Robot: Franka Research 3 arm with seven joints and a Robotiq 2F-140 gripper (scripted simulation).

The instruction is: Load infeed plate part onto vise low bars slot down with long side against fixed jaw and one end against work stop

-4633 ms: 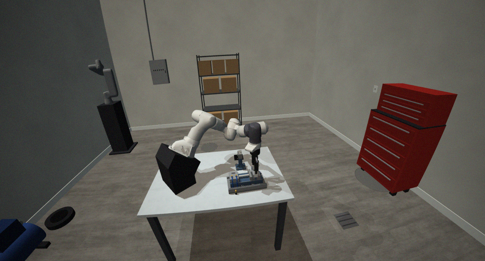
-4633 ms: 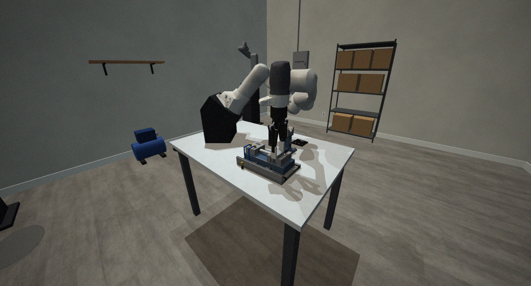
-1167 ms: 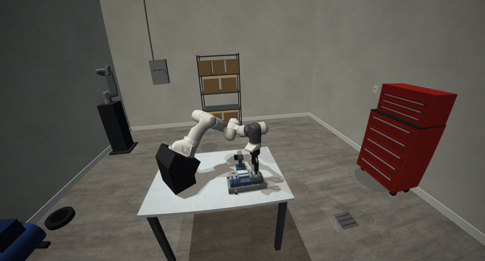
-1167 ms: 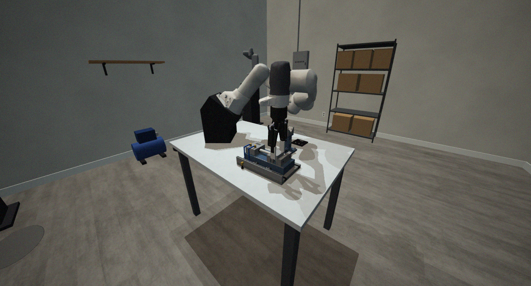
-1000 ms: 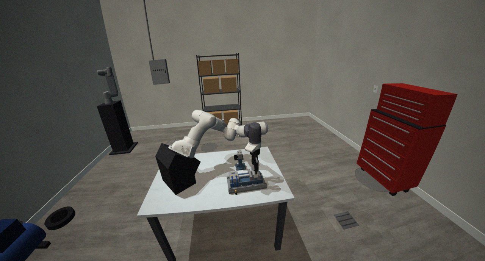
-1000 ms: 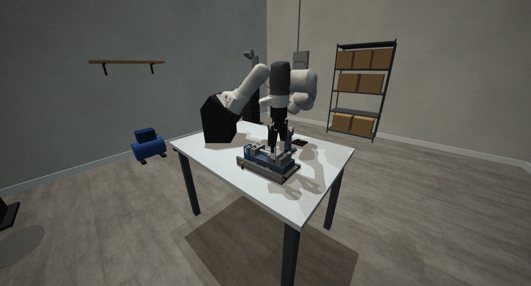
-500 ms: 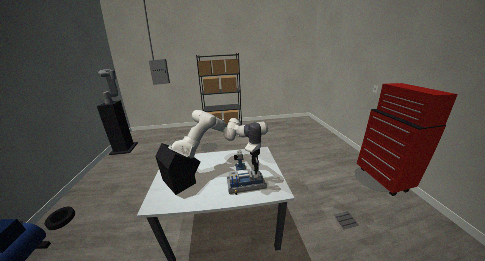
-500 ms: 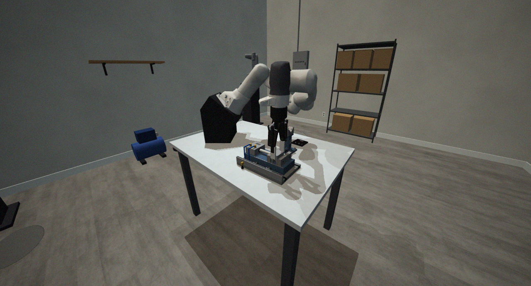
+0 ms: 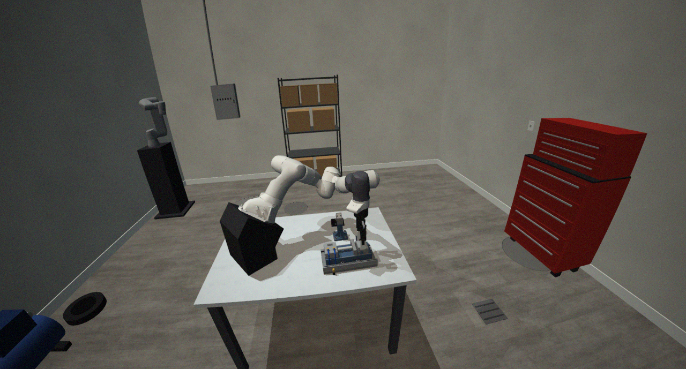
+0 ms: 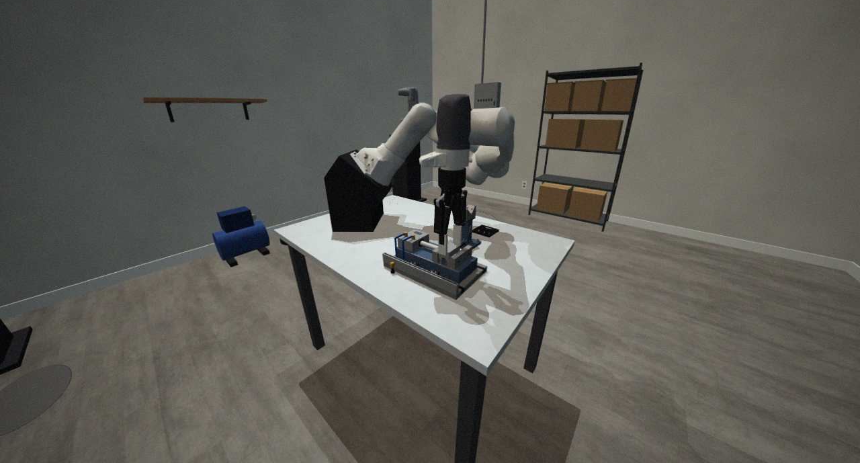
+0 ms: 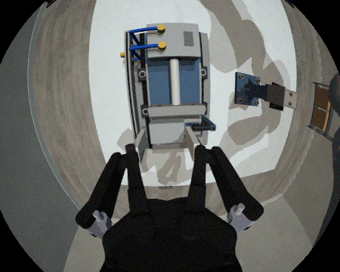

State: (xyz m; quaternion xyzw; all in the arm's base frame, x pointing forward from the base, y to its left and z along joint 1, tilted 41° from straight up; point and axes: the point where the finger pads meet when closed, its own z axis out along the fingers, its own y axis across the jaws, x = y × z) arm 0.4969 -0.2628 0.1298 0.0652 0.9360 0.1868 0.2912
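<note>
Now: hand 50 mm above the part. Round my hand: black infeed plate: 410 mm to the left, 130 mm below, 70 mm behind.
</note>
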